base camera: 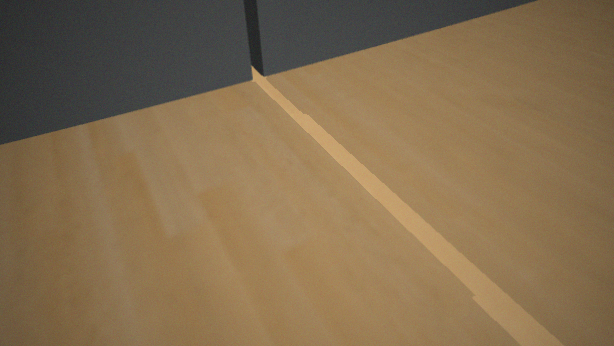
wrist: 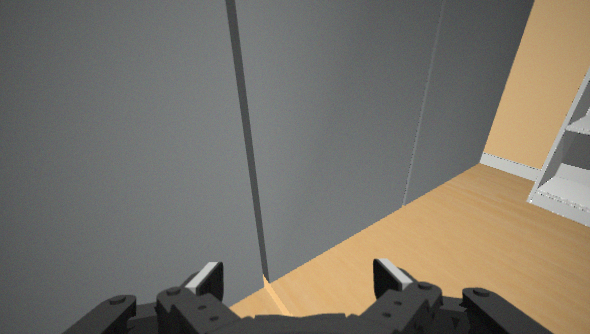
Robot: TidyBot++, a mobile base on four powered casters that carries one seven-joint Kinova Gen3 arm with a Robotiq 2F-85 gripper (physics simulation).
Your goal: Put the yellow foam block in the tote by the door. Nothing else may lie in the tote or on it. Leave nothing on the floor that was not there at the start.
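Places are measured from the arm's base along level axes (x ahead, y left, z up), in metres.
Pixels of known places: gripper, between the fingertips: (wrist: 298, 277).
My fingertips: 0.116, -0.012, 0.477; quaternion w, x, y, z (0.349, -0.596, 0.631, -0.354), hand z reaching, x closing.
Behind a point stands the place of what it marks, as x, y, z.
My gripper (wrist: 298, 277) @(0.116, -0.012, 0.477) is open, its two fingertips wide apart at the bottom of the wrist view, with floor and the foot of a grey partition showing between them. I see no object between the fingers. The yellow foam block, the tote and the door do not show in the base camera view or the wrist view.
A tall dark grey partition (base camera: 125, 55) @(0.674, 0.302, -0.297) (wrist: 125, 150) @(0.626, 0.382, 0.345) stands ahead, with a narrow dark gap in it. A thin strip of light (base camera: 380, 192) crosses the wooden floor (base camera: 175, 280) @(0.319, 0.149, -0.397) (wrist: 450, 260) @(0.855, -0.747, -0.397) from that gap. A white shelf unit (wrist: 560, 212) @(1.116, -1.514, -0.380) stands at the right by a tan wall (wrist: 540, 75) @(1.623, -1.586, 0.264).
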